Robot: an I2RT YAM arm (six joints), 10 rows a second.
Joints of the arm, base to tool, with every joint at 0 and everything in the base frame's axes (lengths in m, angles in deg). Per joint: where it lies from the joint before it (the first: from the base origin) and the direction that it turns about. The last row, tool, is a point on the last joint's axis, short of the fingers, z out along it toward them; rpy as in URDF.
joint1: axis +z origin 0 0 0.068
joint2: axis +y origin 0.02 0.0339 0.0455
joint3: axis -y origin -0.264 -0.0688 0
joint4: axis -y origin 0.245 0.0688 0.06
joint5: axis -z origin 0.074 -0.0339 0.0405
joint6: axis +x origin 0.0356 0 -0.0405
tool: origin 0 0 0 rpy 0 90 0
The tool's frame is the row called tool.
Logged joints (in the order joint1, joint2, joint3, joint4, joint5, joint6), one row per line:
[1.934 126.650 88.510 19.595 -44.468 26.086]
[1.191 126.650 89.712 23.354 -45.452 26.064]
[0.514 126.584 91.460 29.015 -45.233 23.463]
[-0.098 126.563 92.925 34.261 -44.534 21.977]
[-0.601 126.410 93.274 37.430 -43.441 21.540]
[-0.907 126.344 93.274 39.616 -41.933 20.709]
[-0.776 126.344 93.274 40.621 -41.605 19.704]
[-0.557 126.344 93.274 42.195 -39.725 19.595]
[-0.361 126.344 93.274 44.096 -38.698 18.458]
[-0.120 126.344 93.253 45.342 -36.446 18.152]
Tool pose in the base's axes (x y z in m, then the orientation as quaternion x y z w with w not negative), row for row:
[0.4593 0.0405 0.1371 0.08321 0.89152 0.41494 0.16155]
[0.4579 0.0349 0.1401 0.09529 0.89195 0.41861 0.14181]
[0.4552 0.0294 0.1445 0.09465 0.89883 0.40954 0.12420]
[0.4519 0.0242 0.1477 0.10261 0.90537 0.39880 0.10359]
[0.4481 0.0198 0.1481 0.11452 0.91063 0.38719 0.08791]
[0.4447 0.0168 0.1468 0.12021 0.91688 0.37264 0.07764]
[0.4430 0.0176 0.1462 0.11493 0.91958 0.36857 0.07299]
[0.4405 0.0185 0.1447 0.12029 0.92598 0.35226 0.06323]
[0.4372 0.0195 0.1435 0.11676 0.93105 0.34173 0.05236]
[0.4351 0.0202 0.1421 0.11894 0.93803 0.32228 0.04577]
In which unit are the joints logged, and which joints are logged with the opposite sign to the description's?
The joints are logged in degrees. Opposite sign: joint4.
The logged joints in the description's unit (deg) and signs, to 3 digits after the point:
[1.934 126.650 88.510 -19.595 -44.468 26.086]
[1.191 126.650 89.712 -23.354 -45.452 26.064]
[0.514 126.584 91.460 -29.015 -45.233 23.463]
[-0.098 126.563 92.925 -34.261 -44.534 21.977]
[-0.601 126.410 93.274 -37.430 -43.441 21.540]
[-0.907 126.344 93.274 -39.616 -41.933 20.709]
[-0.776 126.344 93.274 -40.621 -41.605 19.704]
[-0.557 126.344 93.274 -42.195 -39.725 19.595]
[-0.361 126.344 93.274 -44.096 -38.698 18.458]
[-0.120 126.344 93.253 -45.342 -36.446 18.152]

